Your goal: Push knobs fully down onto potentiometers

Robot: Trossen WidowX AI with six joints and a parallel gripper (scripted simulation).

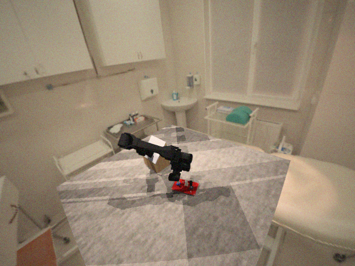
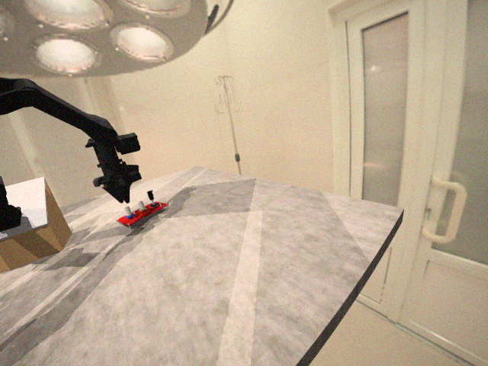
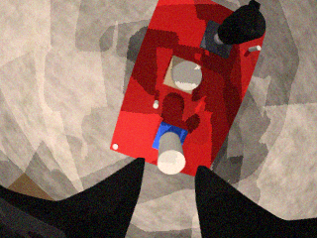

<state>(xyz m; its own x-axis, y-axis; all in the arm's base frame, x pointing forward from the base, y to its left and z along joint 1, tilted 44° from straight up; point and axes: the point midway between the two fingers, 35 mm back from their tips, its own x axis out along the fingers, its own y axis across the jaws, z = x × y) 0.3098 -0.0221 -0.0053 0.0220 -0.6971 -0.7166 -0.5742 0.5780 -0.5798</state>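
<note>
My gripper tip is 30 mm above the grey knob. Also, from my gripper tip: black knob: 90 mm ahead, 30 mm to the left, 10 mm below.
</note>
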